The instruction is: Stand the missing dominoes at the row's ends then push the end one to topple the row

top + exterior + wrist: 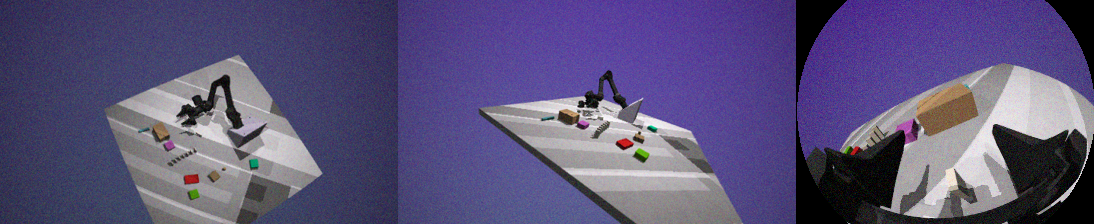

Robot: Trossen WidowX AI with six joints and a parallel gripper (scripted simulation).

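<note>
Now: gripper tip 15 cm short of the brown box and 5 cm above it. The rest, counted from my gripper tip: teal bar (25 cm ahead, 9 cm to the right, 7 cm below); red block (13 cm ahead, 42 cm to the left, 7 cm below); purple block (14 cm ahead, 12 cm to the left, 7 cm below).
</note>
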